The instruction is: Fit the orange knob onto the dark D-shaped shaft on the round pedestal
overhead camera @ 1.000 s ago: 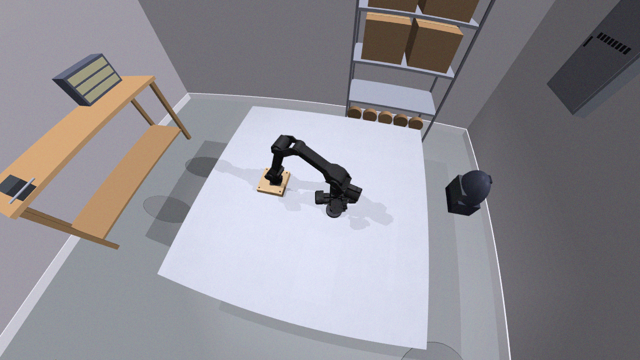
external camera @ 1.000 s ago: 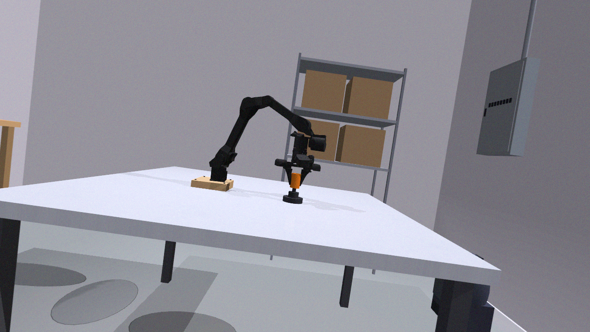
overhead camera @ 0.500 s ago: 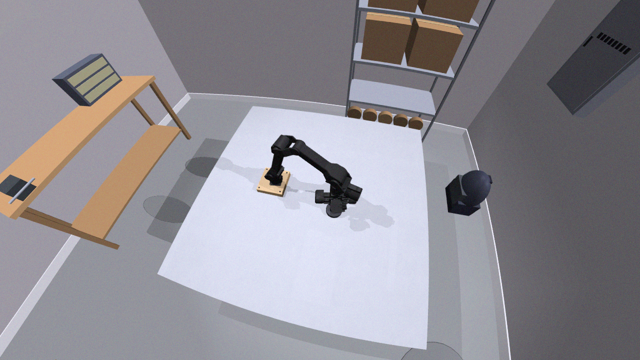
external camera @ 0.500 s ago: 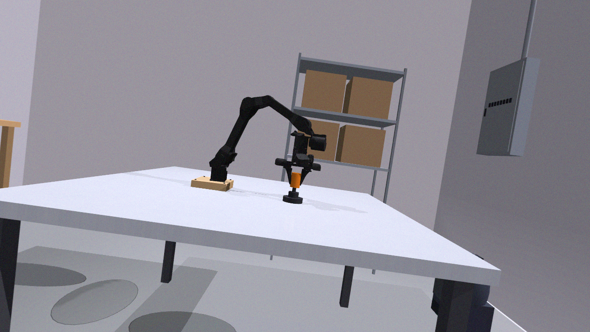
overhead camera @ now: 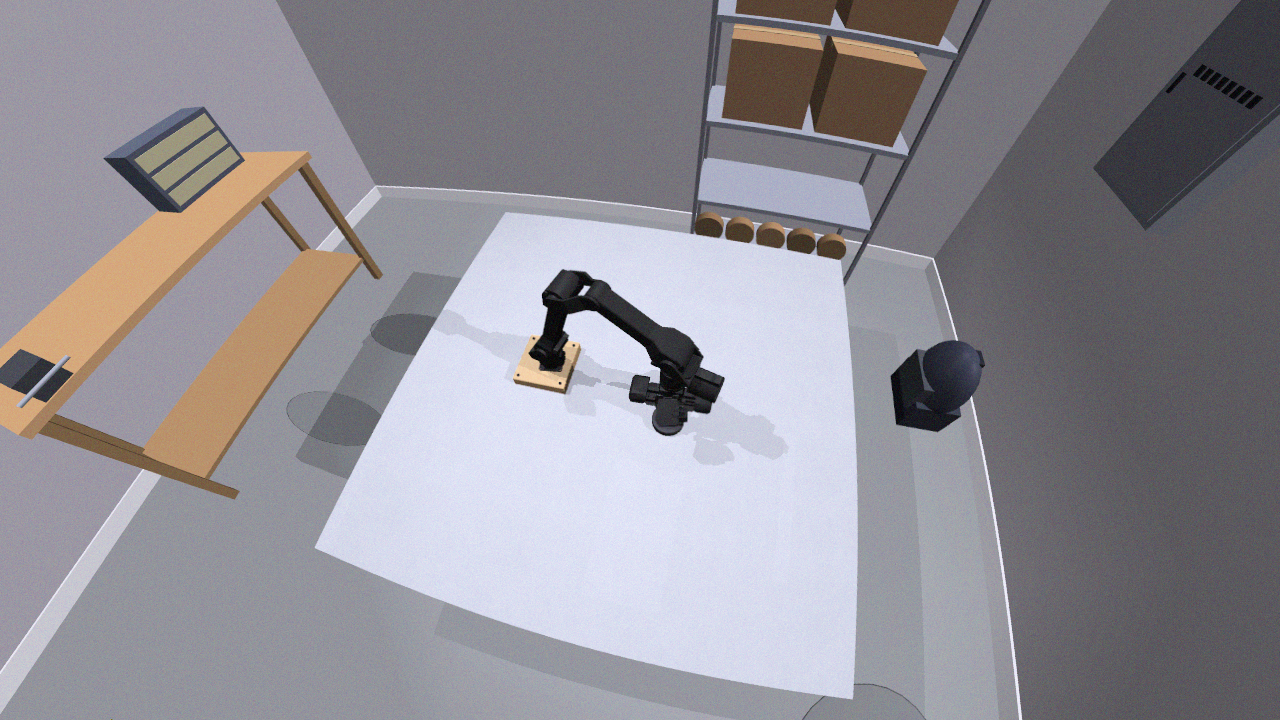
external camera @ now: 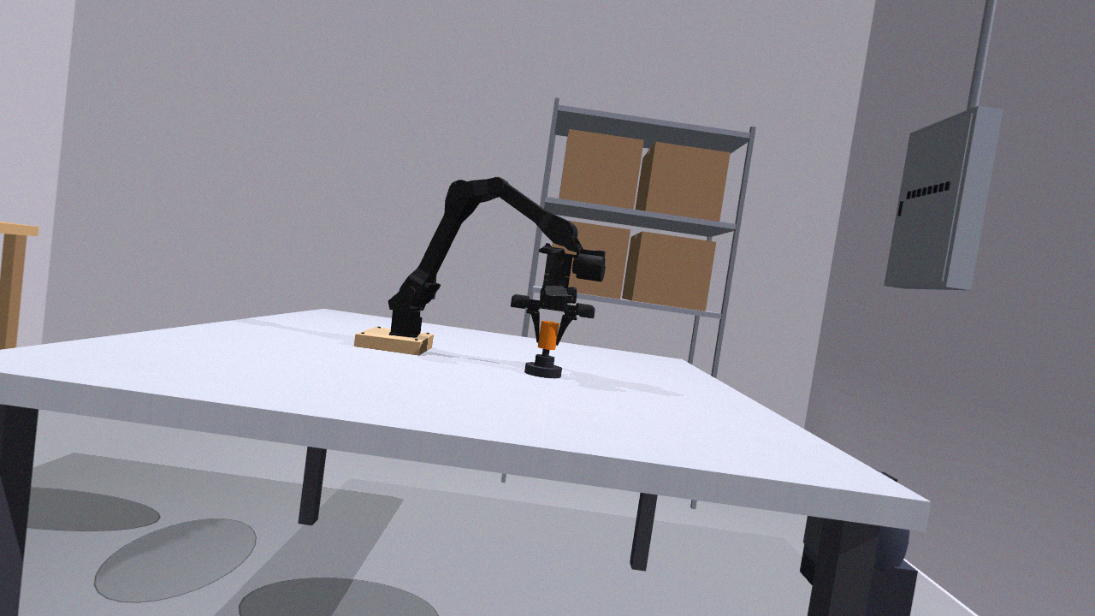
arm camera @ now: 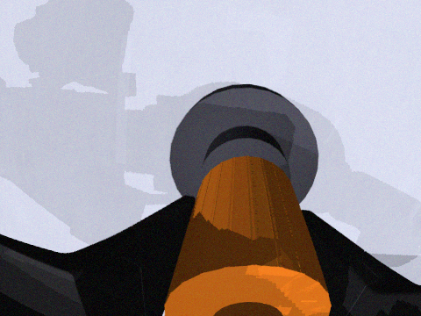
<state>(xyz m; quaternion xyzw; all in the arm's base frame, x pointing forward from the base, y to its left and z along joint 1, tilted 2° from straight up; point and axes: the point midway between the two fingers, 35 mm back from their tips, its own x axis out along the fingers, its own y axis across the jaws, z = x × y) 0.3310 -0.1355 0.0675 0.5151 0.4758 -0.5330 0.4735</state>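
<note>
Now: gripper tip 2 cm below the orange knob. Round my gripper tip: dark round pedestal: 4 cm below.
</note>
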